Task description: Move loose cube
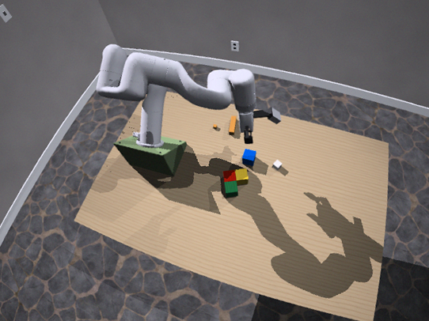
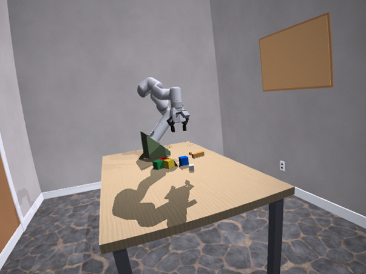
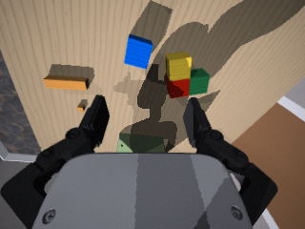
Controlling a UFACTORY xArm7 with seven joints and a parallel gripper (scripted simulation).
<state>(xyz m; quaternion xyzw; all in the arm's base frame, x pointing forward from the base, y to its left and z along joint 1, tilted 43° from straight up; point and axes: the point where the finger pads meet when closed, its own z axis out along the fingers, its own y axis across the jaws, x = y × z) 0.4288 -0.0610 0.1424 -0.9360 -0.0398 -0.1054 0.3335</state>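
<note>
The blue cube is 21 cm below my hand and 1 cm to the left of it. The rest, counted from my hand: small white cube: 23 cm below, 14 cm ahead; yellow cube: 21 cm below, 10 cm to the right, 1 cm behind; green cube: 21 cm below, 16 cm to the right, 5 cm behind.
</note>
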